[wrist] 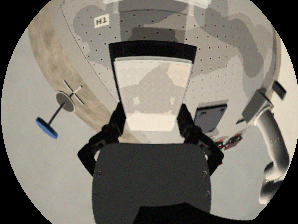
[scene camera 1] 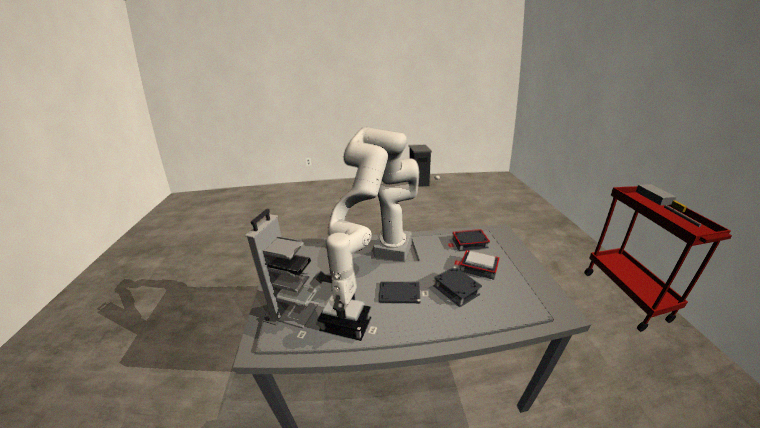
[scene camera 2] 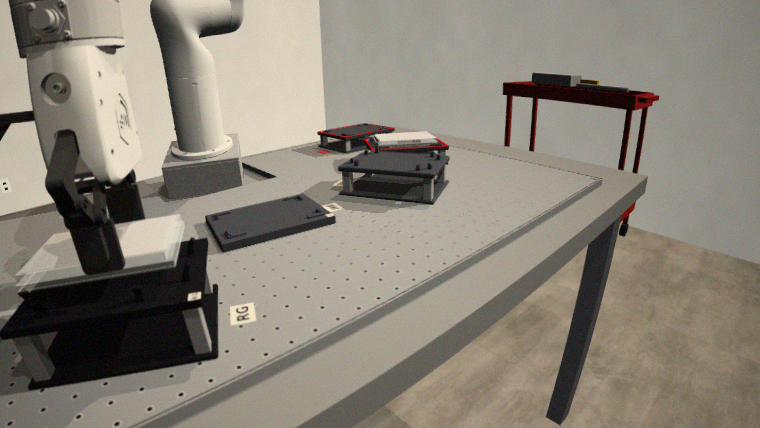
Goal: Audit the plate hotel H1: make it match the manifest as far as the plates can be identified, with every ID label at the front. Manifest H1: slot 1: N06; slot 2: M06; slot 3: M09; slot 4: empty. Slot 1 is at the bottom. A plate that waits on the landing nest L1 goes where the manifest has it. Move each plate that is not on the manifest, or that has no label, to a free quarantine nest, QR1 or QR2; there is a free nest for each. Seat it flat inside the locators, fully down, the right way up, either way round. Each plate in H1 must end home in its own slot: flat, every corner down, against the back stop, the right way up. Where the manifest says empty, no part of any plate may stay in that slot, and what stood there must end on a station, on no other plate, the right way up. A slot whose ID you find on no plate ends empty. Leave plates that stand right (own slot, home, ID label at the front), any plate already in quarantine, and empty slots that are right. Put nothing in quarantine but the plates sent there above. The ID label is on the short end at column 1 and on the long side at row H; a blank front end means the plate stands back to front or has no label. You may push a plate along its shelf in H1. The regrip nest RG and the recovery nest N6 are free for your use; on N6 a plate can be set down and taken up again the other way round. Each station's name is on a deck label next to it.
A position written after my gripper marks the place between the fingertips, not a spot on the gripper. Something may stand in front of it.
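Scene camera 2 gives me my gripper point(scene camera 2: 119, 246). In the wrist view I see the gripper point(wrist: 151, 109) again, and there I also see a black regrip nest RG point(wrist: 143, 47).
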